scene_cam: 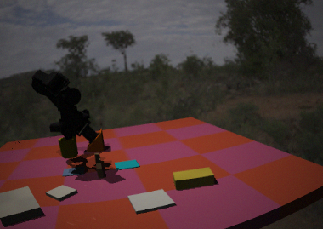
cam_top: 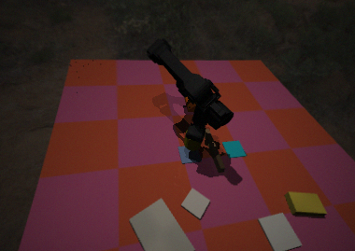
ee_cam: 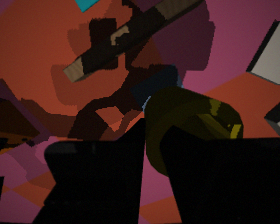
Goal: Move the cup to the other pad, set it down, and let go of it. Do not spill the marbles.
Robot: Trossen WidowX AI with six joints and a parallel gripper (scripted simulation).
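Now: gripper tip 4 cm short of the purple marble, 2 cm to the left of it and 2 cm above it. Round my gripper tip: yellow cup 2 cm to the right, 2 cm ahead; then blue pad 10 cm below, 2 cm to the right, 2 cm ahead; then wooden bar 9 cm below, 8 cm to the left, 4 cm ahead.
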